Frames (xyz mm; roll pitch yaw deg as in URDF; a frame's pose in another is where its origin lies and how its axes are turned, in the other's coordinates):
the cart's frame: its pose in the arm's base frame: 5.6 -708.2 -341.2 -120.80 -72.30 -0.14
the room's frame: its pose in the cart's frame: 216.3 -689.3 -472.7 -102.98 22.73 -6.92
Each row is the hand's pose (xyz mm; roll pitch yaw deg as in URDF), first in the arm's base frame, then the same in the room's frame.
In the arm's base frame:
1: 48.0 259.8 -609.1 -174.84 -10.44 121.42
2: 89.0 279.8 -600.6 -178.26 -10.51 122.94
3: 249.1 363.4 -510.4 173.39 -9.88 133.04
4: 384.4 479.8 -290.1 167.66 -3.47 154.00
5: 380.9 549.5 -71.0 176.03 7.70 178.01
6: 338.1 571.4 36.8 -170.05 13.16 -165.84
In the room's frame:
1: -981.1 -1095.8 -7.5 90.98 75.57 -102.91
2: -978.5 -1140.0 6.2 87.69 77.06 -103.07
3: -915.1 -1327.7 45.1 60.25 86.74 -124.08
4: -735.5 -1545.5 19.0 -77.99 70.67 100.55
5: -544.0 -1633.3 -73.3 -70.14 44.24 100.99
6: -446.3 -1638.9 -139.3 -59.85 27.47 99.85

